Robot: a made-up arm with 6 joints.
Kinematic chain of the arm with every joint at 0, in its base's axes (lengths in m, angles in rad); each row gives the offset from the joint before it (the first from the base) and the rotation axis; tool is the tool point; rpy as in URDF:
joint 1: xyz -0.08 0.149 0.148 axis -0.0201 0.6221 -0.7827
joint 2: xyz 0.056 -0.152 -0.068 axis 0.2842 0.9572 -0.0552
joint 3: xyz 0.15 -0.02 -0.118 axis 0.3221 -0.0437 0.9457
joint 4: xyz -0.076 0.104 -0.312 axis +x
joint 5: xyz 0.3 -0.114 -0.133 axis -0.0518 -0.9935 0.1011
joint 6: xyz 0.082 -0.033 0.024 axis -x
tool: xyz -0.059 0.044 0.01 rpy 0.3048 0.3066 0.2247
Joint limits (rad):
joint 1: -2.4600..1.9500
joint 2: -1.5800..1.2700
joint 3: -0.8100..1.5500
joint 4: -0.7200..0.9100
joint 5: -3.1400..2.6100
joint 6: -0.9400..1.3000
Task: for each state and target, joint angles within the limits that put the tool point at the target. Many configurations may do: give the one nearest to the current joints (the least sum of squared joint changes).
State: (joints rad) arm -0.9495 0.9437 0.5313 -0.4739 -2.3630 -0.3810
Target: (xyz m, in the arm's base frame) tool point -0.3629 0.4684 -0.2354
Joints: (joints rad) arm -0.2149 1.2700 1.1145 0.0509 -2.3150 -0.4289
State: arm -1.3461 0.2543 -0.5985 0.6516 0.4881 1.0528
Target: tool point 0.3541 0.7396 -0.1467
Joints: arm -1.6475 0.3626 -0.0247 0.8484 0.5144 0.9516
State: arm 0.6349 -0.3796 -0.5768 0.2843 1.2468 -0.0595
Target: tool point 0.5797 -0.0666 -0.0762
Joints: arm 0.0029 -0.7566 0.0473 -0.0197 1.1699 -0.1780
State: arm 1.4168 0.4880 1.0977 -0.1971 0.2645 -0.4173
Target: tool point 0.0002 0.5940 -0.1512
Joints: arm 1.9500 1.1644 0.9953 0.4101 -0.2696 -0.2249
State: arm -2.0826 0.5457 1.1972 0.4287 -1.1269 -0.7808
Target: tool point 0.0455 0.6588 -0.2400
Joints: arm -1.8247 0.4667 0.9858 0.2179 -1.0056 -0.7706
